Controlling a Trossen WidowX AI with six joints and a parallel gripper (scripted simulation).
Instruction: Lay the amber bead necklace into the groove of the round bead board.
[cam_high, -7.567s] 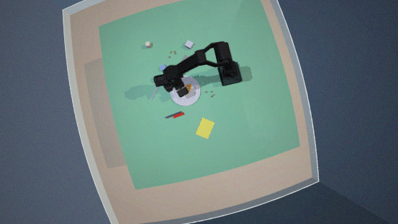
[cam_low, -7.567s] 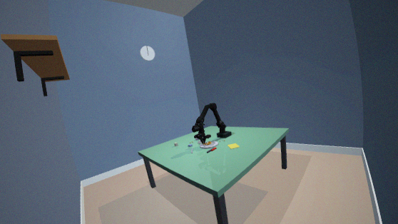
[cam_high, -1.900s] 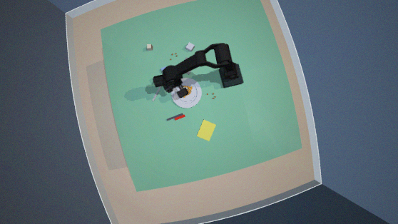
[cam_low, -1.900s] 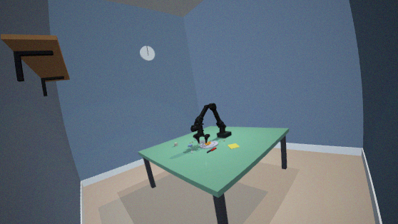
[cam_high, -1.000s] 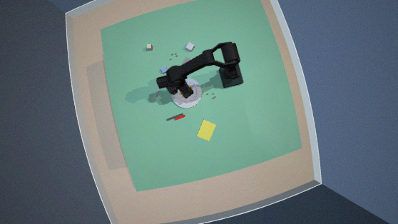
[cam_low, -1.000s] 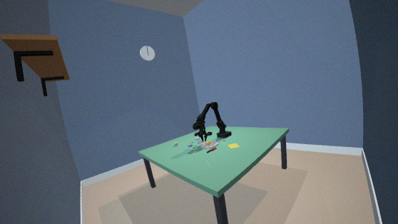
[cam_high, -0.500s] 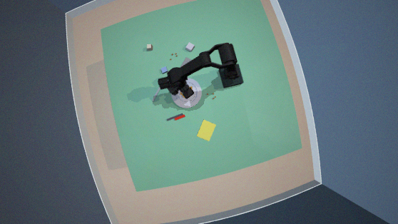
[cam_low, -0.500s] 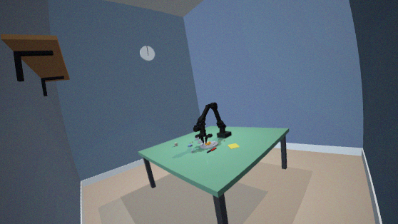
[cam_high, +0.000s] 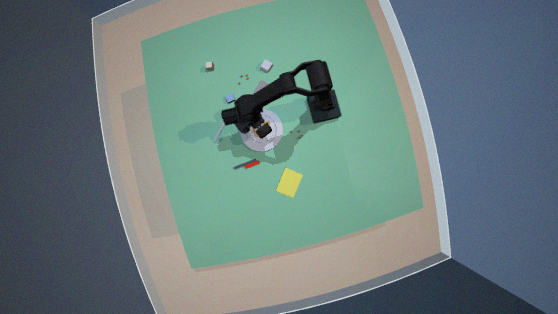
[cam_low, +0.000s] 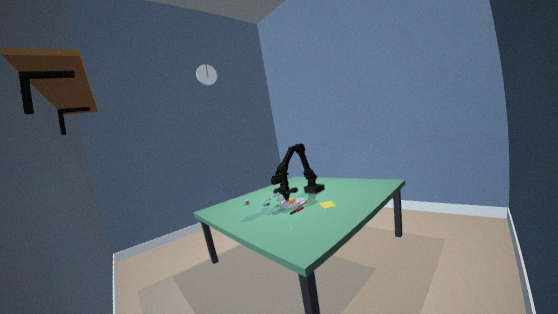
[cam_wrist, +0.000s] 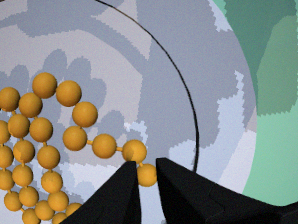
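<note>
Right now my gripper tip is 20 mm past the round grey bead board, 40 mm to the right of it and 10 mm above it. The rest, counted from my gripper tip: grey rod 180 mm ahead, 30 mm to the left, 20 mm below; then blue block 120 mm ahead, 120 mm to the right, 10 mm below; then grey plate 40 mm behind, 140 mm to the right, 20 mm below.
</note>
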